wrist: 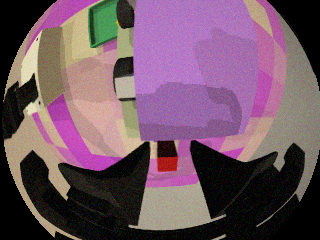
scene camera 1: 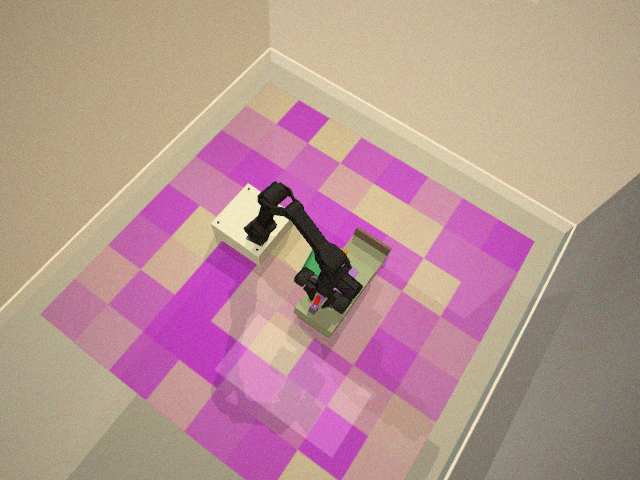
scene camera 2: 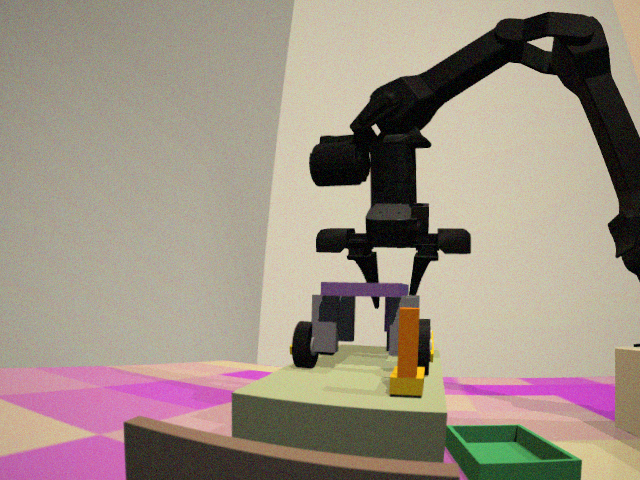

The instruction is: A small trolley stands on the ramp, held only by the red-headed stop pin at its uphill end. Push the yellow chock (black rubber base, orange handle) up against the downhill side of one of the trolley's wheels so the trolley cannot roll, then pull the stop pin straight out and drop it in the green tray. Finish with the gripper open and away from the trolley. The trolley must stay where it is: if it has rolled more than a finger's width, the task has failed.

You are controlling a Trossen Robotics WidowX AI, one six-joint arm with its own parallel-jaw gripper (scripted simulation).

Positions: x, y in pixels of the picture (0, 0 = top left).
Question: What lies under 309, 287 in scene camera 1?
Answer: My gripper.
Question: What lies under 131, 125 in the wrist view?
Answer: A pale green ramp.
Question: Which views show my gripper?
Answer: The wrist view, scene camera 1 and scene camera 2: all of them.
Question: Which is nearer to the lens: the trolley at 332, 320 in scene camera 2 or the yellow chock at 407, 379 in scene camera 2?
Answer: The yellow chock.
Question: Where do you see a pale green ramp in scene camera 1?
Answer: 326, 320
